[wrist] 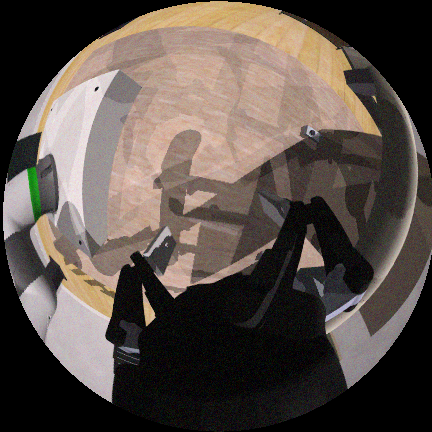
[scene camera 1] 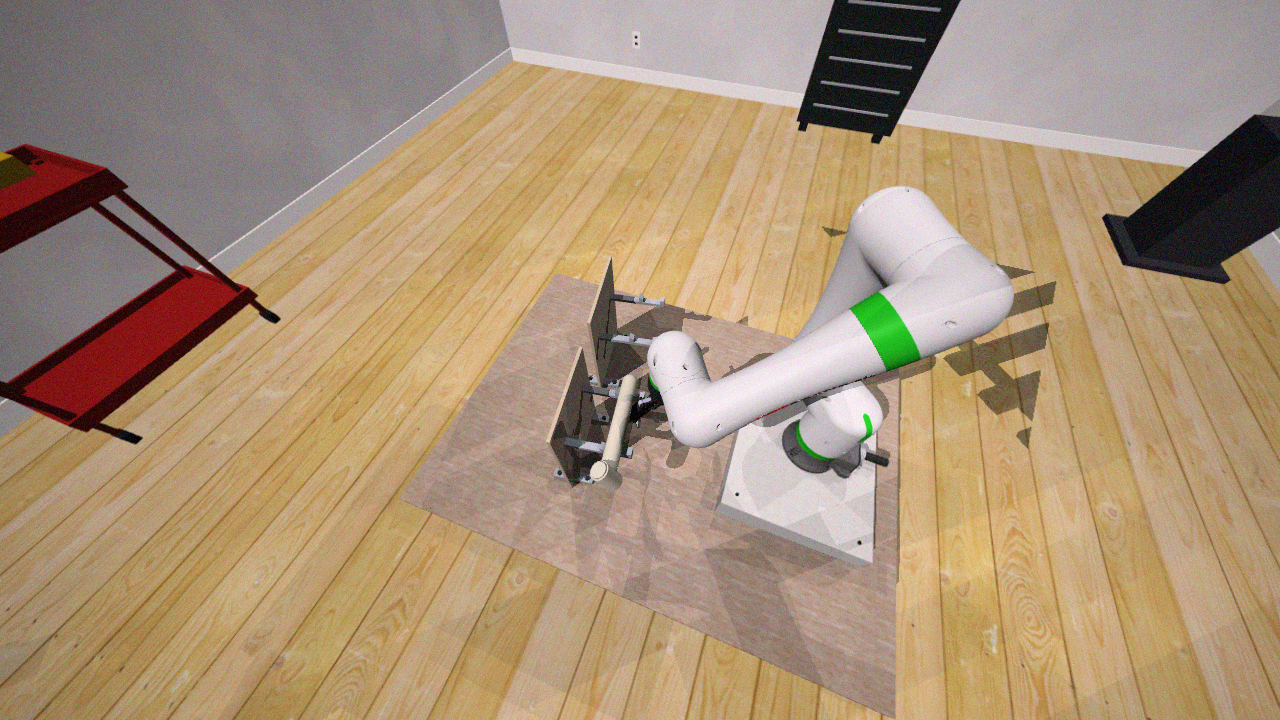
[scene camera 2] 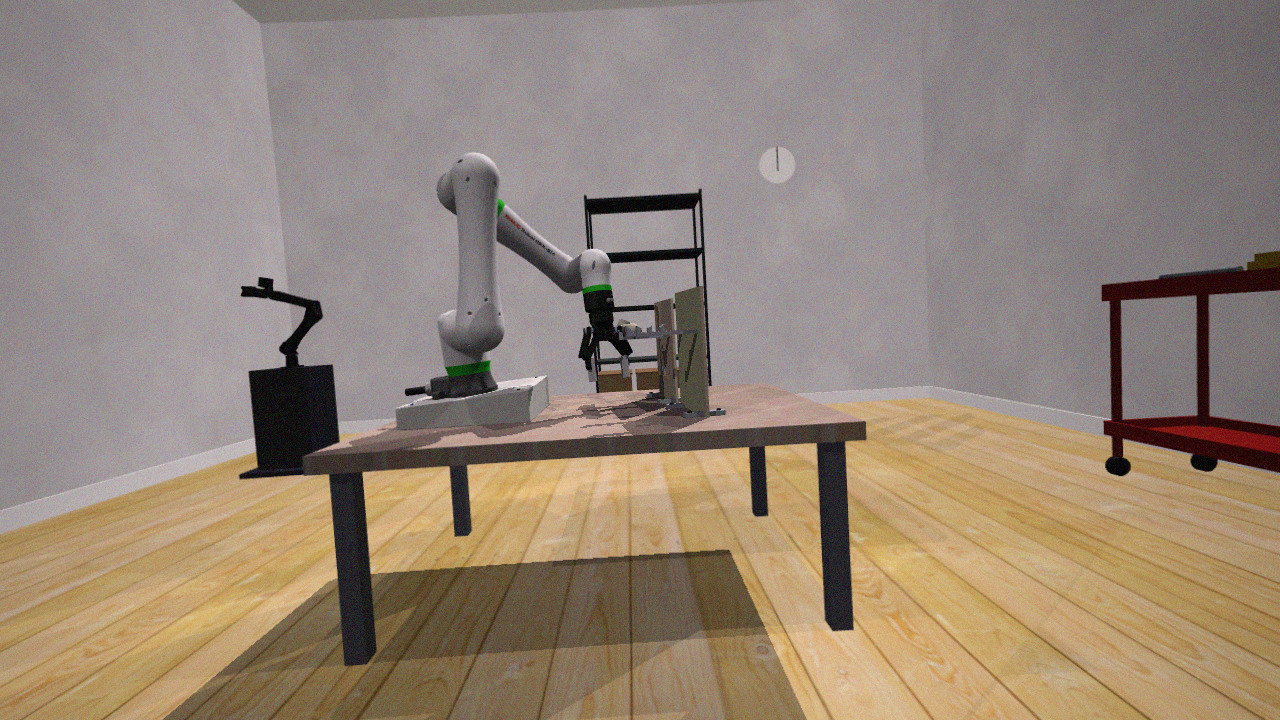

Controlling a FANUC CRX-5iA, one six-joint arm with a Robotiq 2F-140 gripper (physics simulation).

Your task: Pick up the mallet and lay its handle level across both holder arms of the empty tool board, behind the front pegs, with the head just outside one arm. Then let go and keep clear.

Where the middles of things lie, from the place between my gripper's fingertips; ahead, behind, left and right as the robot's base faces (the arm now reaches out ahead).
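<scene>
The mallet [scene camera 1: 604, 472] is here in the scene, and so is my gripper. Measured from the mallet, my gripper is 15 cm below it, 13 cm to the right of it and 6 cm short of it.
</scene>
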